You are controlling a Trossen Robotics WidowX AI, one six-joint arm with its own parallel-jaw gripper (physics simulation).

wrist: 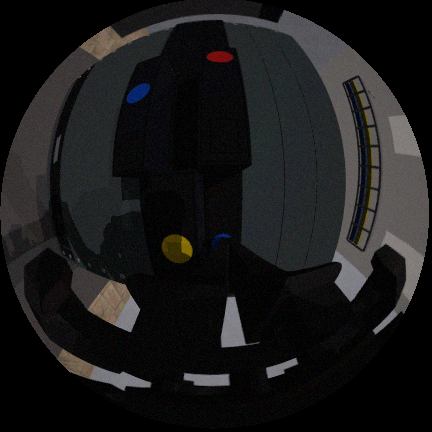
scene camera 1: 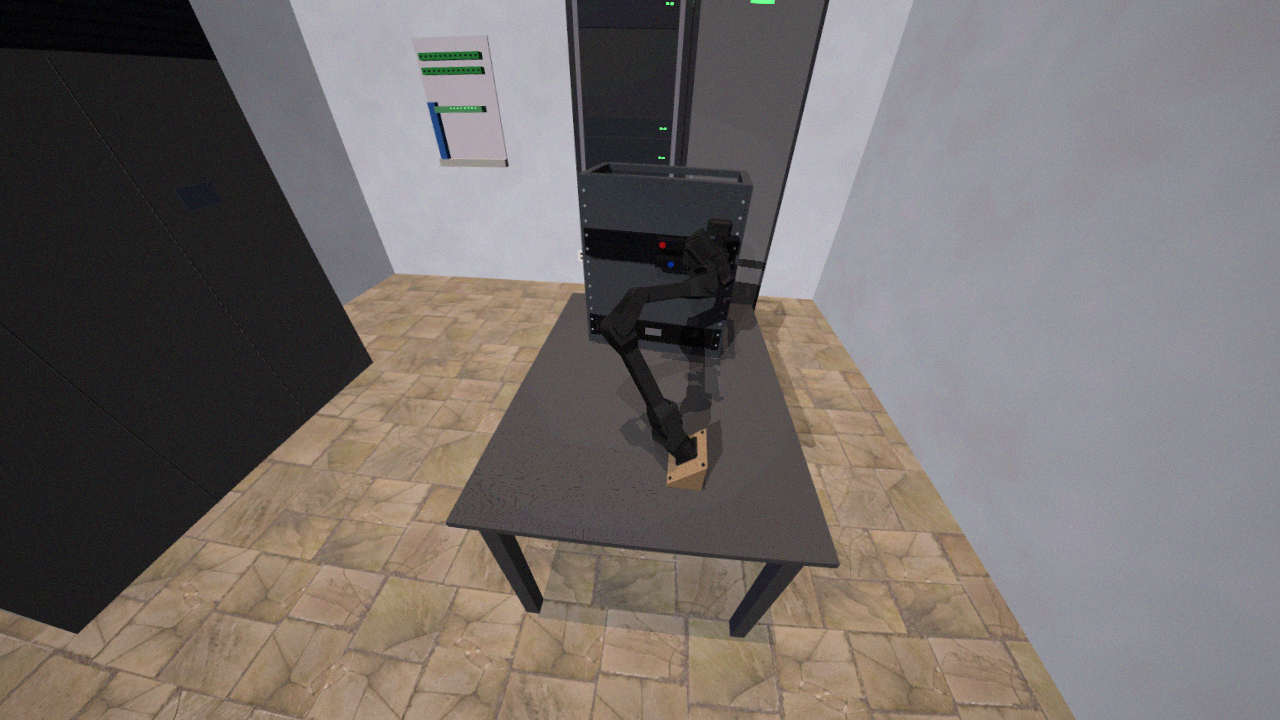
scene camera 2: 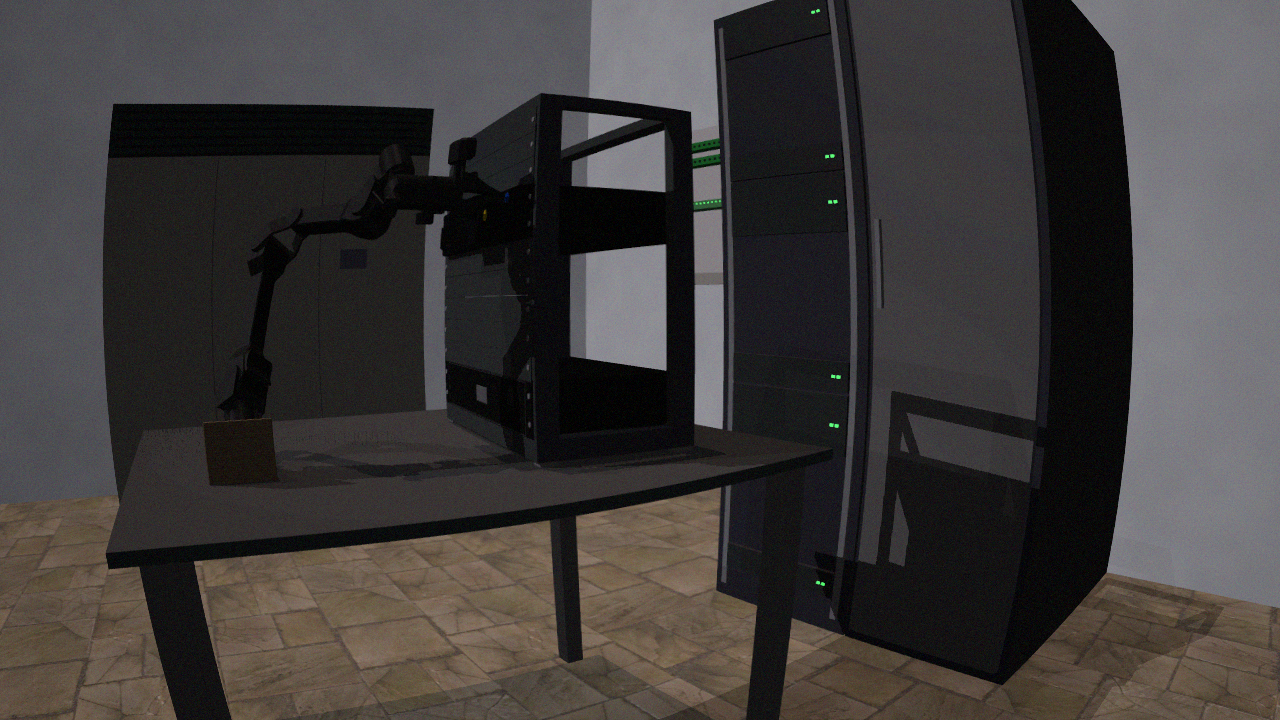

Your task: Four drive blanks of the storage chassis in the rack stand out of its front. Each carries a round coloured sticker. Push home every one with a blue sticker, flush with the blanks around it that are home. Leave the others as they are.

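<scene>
I can see a rack in scene camera 2 (509, 376), and the rack shows in scene camera 1 and in the wrist view too. On the rack, (scene camera 1: 683, 250) and (wrist: 207, 129) are the same spot.
</scene>
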